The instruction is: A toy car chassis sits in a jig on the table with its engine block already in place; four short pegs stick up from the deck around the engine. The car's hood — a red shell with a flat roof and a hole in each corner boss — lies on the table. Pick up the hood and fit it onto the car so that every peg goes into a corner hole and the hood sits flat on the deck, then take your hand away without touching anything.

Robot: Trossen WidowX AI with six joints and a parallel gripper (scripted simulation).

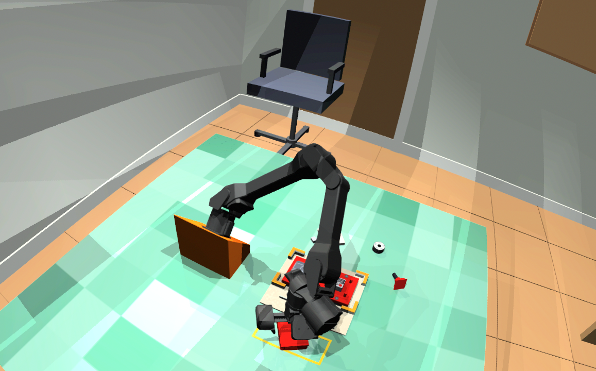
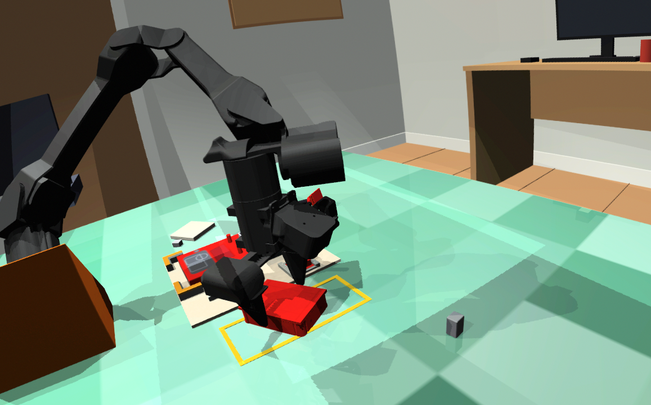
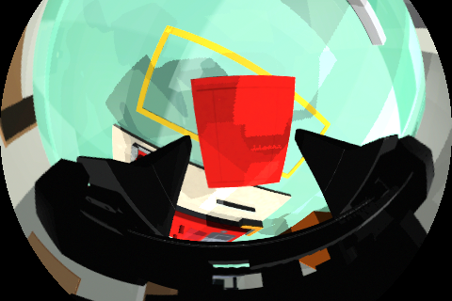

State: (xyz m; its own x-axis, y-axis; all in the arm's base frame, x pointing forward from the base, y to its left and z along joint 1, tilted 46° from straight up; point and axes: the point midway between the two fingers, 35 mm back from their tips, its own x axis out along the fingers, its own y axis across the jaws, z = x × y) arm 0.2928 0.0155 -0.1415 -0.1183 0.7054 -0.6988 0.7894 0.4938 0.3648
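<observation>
My gripper tip is now 2 cm short of the grey engine block, 21 cm to the right of it and 1 cm below it. Round my gripper tip: thin white bar (4 cm behind, 21 cm to the right, 1 cm below); white plate (8 cm behind, 39 cm to the left, 1 cm below); red hood (right at my gripper tip).
</observation>
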